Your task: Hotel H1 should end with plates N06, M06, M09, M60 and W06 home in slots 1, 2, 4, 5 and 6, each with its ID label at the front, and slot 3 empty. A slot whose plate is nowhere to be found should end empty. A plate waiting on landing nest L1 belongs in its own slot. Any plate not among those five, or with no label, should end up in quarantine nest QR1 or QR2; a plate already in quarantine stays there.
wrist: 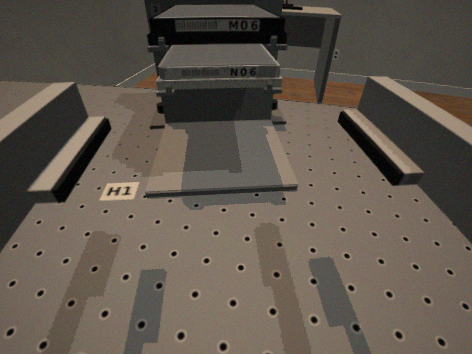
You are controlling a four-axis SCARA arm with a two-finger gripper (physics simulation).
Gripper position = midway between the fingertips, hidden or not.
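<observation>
There's a plate N06 [199, 66] that I can see, and a hotel base plate [219, 157] as well, plus my gripper [227, 100].
</observation>
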